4 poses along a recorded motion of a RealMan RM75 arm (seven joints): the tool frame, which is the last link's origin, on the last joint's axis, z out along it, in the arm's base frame.
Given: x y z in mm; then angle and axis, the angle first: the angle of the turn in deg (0 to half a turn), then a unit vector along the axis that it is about.
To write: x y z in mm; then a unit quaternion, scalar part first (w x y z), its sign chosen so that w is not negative. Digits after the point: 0 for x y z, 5 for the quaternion.
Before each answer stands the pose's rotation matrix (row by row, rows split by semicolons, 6 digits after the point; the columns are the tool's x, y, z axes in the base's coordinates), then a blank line. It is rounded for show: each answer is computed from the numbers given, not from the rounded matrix.
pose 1, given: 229 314 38 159.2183 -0.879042 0.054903 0.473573
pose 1, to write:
0.560216 -0.261412 -0.786016; 0.074644 -0.929106 0.362201; -0.824976 -0.261582 -0.500988

229 314 38 0.18036 -0.86463 0.05400 0.46581
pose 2, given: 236 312 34 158.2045 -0.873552 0.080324 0.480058
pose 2, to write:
0.543120 -0.313561 -0.778909; 0.042925 -0.916072 0.398709; -0.838557 -0.249981 -0.484078

236 312 34 0.18906 -0.85780 0.07888 0.47140
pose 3, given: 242 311 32 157.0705 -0.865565 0.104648 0.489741
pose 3, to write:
0.518222 -0.364804 -0.773540; 0.016800 -0.899948 0.435674; -0.855081 -0.238771 -0.460244

242 311 32 0.19877 -0.84829 0.10256 0.47997
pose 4, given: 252 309 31 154.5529 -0.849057 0.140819 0.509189
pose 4, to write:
0.468872 -0.446314 -0.762210; -0.008740 -0.865246 0.501271; -0.883223 -0.228370 -0.409590

252 309 31 0.22025 -0.82821 0.13736 0.49669
